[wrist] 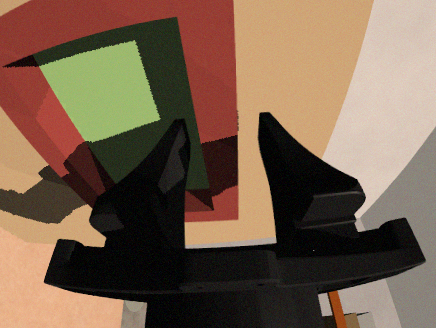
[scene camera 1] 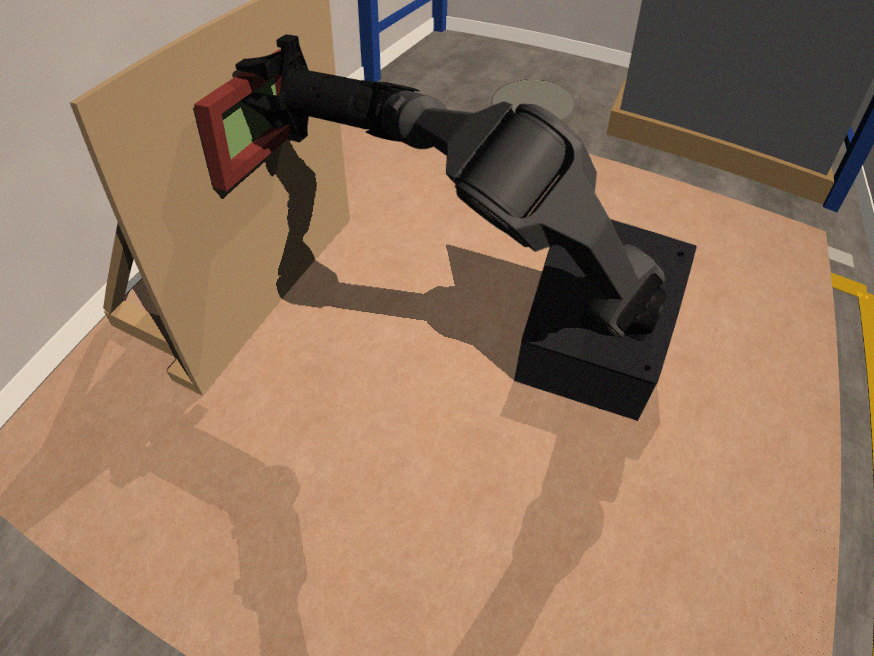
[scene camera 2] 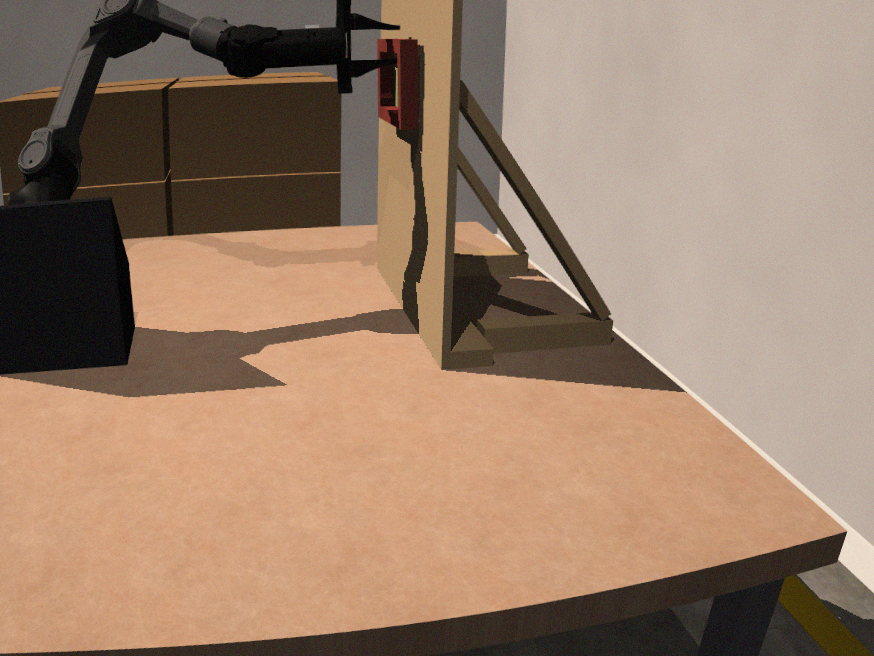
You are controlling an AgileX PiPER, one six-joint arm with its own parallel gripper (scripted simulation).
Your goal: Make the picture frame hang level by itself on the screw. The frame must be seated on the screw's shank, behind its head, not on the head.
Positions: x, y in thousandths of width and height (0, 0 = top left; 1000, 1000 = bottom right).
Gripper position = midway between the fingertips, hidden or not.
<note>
In view: my gripper (scene camera 1: 279, 123) and a picture frame (scene camera 1: 287, 210).
The picture frame shows as well in the wrist view (wrist: 217, 331) and in scene camera 2 (scene camera 2: 455, 127). My gripper also shows in the wrist view (wrist: 510, 392) and in scene camera 2 (scene camera 2: 456, 68).
</note>
